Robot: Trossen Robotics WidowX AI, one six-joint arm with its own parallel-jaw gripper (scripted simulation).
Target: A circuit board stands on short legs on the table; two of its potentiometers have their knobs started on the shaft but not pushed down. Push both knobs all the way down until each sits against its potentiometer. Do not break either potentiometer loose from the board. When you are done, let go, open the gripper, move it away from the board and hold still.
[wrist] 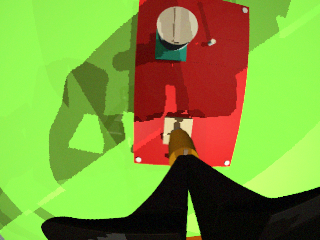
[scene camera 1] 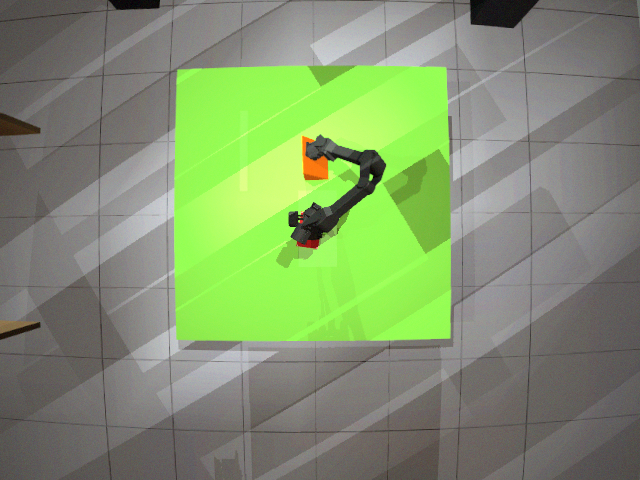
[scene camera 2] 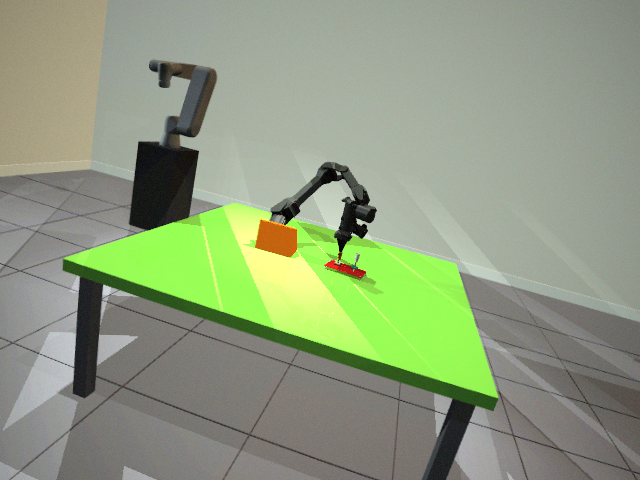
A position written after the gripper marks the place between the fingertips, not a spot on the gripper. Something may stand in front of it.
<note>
In view: the gripper (wrist: 185,161) and a grey knob (wrist: 174,31).
</note>
